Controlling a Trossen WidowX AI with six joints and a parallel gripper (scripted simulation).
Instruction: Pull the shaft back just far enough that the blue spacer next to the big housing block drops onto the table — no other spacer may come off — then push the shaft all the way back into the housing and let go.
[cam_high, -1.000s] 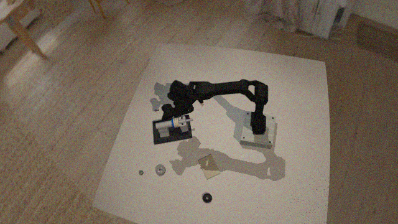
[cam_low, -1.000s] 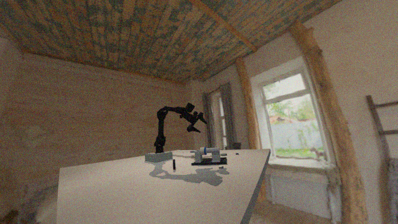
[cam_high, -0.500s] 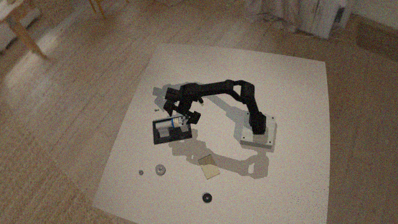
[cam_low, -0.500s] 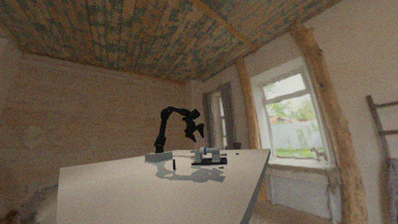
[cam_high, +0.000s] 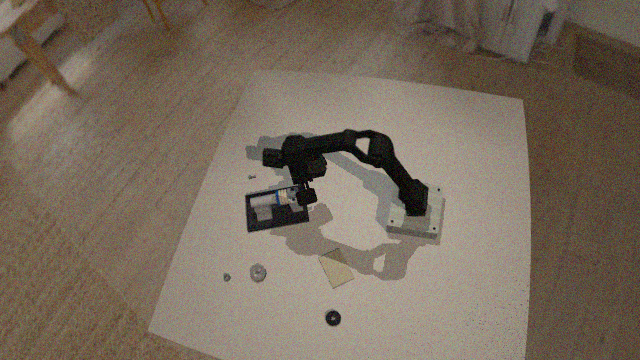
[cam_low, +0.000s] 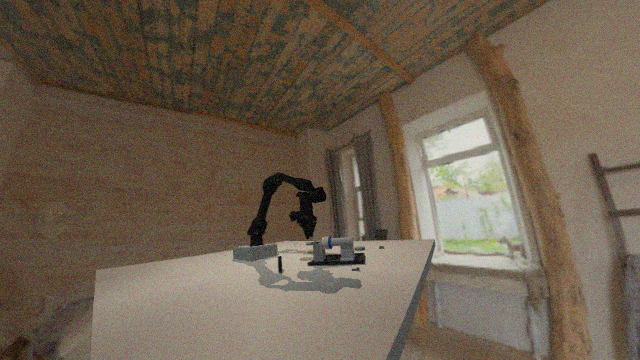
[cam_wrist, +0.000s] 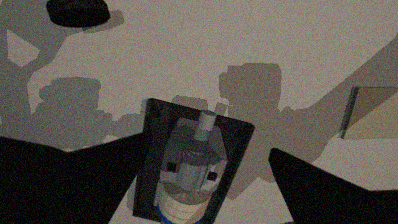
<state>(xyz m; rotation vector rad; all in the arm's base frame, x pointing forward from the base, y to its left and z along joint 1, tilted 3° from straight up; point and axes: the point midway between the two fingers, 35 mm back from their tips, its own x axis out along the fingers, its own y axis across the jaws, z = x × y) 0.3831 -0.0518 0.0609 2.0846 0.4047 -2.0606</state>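
The blue spacer is 10 cm ahead of my gripper tip, 1 cm to the left of it and 3 cm below it. Also, from my gripper tip: tan card: 11 cm behind, 24 cm to the left, 10 cm below; then small screw: 24 cm ahead, 12 cm to the right, 10 cm below.
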